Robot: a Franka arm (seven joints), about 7 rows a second.
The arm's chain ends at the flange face. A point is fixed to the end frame.
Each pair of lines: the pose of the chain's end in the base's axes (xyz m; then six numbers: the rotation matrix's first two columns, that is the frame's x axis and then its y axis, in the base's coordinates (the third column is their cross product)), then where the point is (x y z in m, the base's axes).
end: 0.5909 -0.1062 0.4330 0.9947 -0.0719 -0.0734 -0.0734 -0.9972 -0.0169
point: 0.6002 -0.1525 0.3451
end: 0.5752 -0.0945 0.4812 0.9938 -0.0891 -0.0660 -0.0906 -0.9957 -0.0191
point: 0.5843 -0.1408 0.3933
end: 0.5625 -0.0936 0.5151 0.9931 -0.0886 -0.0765 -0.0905 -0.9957 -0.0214
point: 0.5707 -0.1397 0.4269
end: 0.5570 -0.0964 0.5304 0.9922 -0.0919 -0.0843 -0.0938 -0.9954 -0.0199
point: 0.5644 -0.1426 0.4422
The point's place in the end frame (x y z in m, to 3 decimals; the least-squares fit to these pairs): 0.019 0.047 0.086
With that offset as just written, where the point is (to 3 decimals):
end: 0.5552 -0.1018 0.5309 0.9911 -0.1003 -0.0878 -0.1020 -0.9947 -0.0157
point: 0.562 -0.148 0.443
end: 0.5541 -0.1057 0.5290 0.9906 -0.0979 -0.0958 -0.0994 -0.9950 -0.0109
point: 0.560 -0.153 0.441
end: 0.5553 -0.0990 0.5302 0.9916 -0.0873 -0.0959 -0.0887 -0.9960 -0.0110
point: 0.562 -0.146 0.442
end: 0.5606 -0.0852 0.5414 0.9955 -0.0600 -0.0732 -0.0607 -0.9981 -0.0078
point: 0.570 -0.132 0.454
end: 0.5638 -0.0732 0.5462 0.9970 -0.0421 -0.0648 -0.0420 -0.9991 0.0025
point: 0.575 -0.121 0.459
